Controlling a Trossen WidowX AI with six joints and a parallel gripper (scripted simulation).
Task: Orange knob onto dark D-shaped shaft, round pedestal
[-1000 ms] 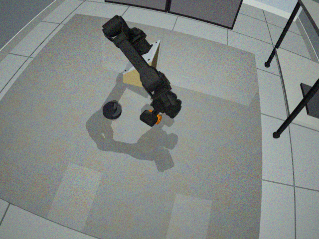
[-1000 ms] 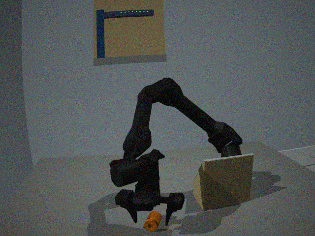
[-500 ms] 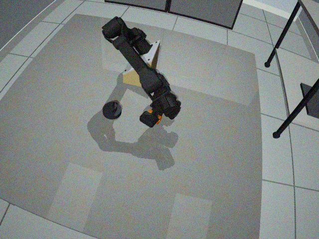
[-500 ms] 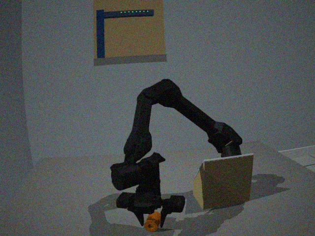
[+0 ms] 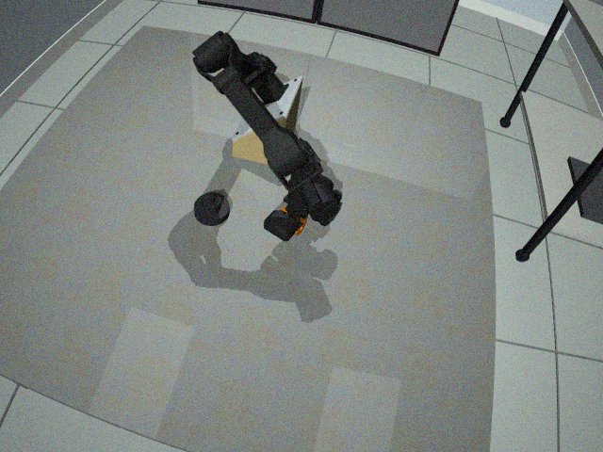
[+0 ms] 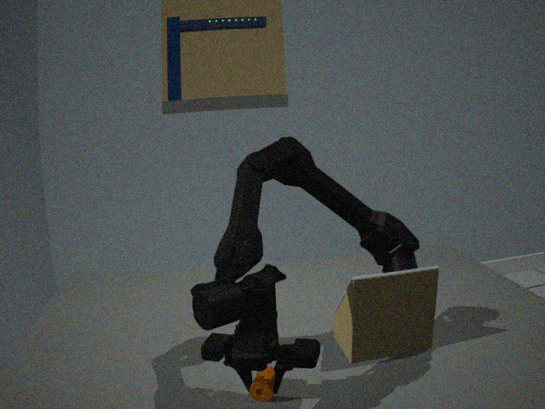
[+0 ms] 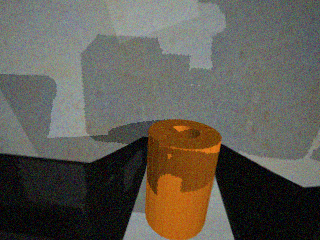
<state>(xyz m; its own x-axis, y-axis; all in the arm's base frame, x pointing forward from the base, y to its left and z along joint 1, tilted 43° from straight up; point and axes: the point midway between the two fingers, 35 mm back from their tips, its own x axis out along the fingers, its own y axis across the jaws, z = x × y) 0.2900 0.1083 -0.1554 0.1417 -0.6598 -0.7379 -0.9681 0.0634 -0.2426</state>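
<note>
Right now my gripper tip is 4 cm short of the dark round pedestal, 20 cm to the left of it and 2 cm below it. The rest, counted from my gripper tip: orange knob: 2 cm to the right, 1 cm above.
</note>
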